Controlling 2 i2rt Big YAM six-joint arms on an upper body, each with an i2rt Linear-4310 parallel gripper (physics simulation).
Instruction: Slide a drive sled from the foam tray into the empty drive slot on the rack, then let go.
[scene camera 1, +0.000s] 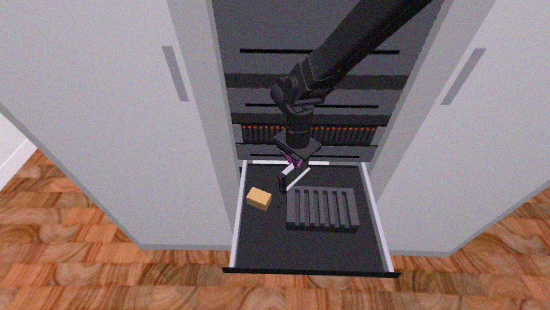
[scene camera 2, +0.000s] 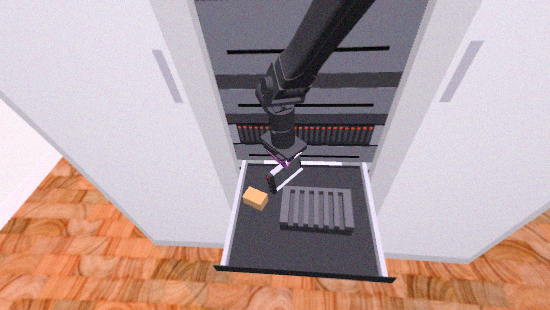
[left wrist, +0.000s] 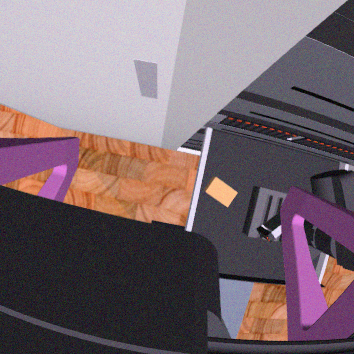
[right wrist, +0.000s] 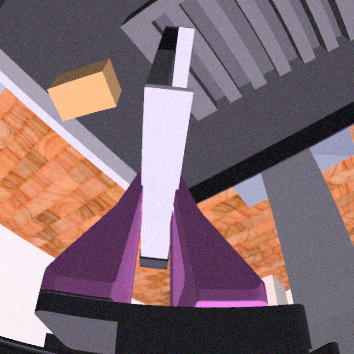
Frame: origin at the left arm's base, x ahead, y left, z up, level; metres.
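Seen in the pictures: left gripper, fingertip midpoint: (left wrist: 185, 174); right gripper, fingertip midpoint: (scene camera 1: 295, 166) (scene camera 2: 284, 166) (right wrist: 158, 182).
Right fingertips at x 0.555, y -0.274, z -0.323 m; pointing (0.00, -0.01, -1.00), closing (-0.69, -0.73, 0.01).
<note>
Offsets run from my right fingertips to a thing's middle. "*": to the spot under its first point.
A drive sled {dx -0.001, dy -0.002, dz -0.022 m} (scene camera 1: 282, 183) (scene camera 2: 286, 176) (left wrist: 270, 230) (right wrist: 167, 130), with white edges and a black front, is held between the fingers of my right gripper (scene camera 1: 295, 161) (scene camera 2: 285, 163) (right wrist: 158, 182). It hangs above the drawer, turned at an angle, beside the rear left corner of the foam tray {dx -0.015, dy -0.092, dz -0.195 m} (scene camera 1: 322, 228) (scene camera 2: 316, 230) (right wrist: 145, 42). The rack's drive row {* dx +0.173, dy -0.172, dz -0.054 m} (scene camera 1: 345, 136) (scene camera 2: 345, 136) has red-orange tips. A pale gap (left wrist: 296, 138) shows in that row in the left wrist view; my right arm hides that part in both scene views. My left gripper (left wrist: 185, 174) is open, away from the drawer.
An orange-tan block {dx +0.020, dy +0.107, dz -0.203 m} (scene camera 1: 259, 197) (scene camera 2: 255, 197) (left wrist: 221, 192) (right wrist: 85, 95) lies at the left inside the pulled-out drawer {* dx -0.207, dy -0.049, dz -0.213 m} (scene camera 1: 310, 273) (scene camera 2: 305, 274). Pale cabinet doors (scene camera 1: 100, 125) (scene camera 2: 495, 150) stand on both sides of the rack.
</note>
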